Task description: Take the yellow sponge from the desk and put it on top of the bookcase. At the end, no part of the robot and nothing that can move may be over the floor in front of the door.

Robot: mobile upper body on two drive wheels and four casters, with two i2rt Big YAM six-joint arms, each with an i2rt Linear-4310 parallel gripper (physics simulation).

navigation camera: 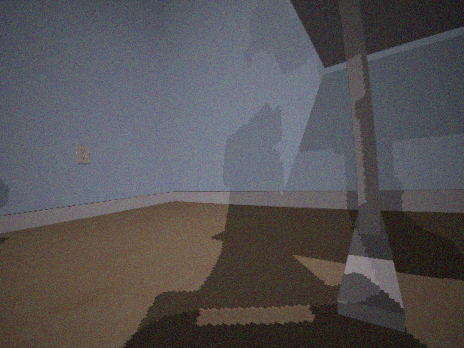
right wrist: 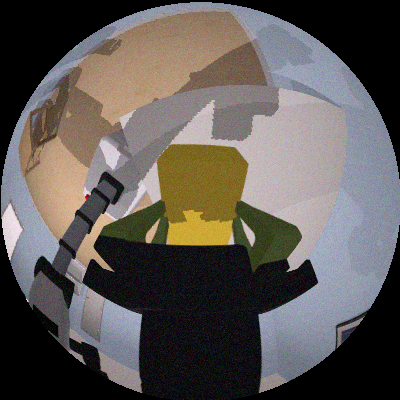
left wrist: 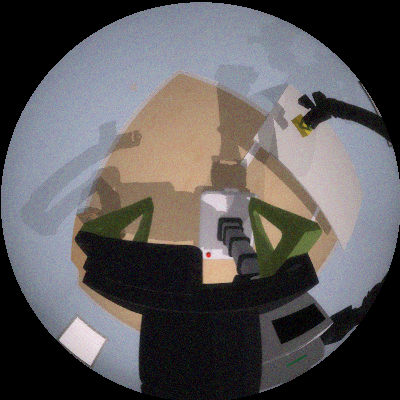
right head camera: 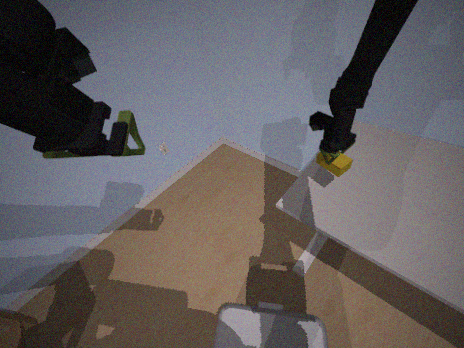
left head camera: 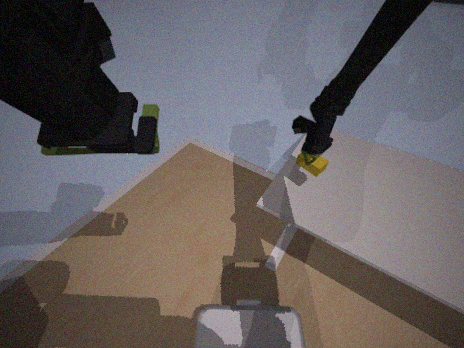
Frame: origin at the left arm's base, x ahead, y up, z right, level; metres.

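Seen in the pictures: left gripper, fingertip midpoint: [left wrist: 200, 201] [right head camera: 119, 151] [left head camera: 128, 149]; right gripper, fingertip midpoint: [right wrist: 199, 201] [left wrist: 301, 124] [right head camera: 333, 159] [left head camera: 311, 161].
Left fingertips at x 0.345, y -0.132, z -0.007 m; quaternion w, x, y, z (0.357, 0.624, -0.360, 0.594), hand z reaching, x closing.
Offsets run from my left fingertips to a thing's top centre. "pt": to the spot under its first point. Level surfaces: height alone.
The yellow sponge {dy -0.333, dx +0.348, dz +0.465 m} [left head camera: 315, 166] [right head camera: 339, 165] [left wrist: 300, 122] [right wrist: 202, 182] is between the fingers of my right gripper [left head camera: 309, 159] [right head camera: 329, 157] [right wrist: 199, 201]. It hangs over the pale desk {dy -0.558 m} [left head camera: 400, 200] [right head camera: 425, 200] [left wrist: 340, 185] [right wrist: 310, 150], close to its far left corner. The sponge's shadow lies apart from it, so it is off the top. My left gripper [left head camera: 100, 150] [right head camera: 91, 150] [left wrist: 200, 201] is open and empty, at the left of the head views, away from the desk. I cannot make out the bookcase or the door in these views.
A white desk leg {pt dy -1.069, dx +0.499, dz +0.563 m} [navigation camera: 368, 165] stands close in front of the base, under the desk's dark underside [navigation camera: 400, 30]. Blue walls meet behind the wooden floor {dy -1.278 m} [left head camera: 165, 200]. A wall outlet {dy -0.821, dx +1.082, dz -0.764 m} [navigation camera: 83, 154] is at the left. A framed picture [right wrist: 345, 334] hangs at the lower right.
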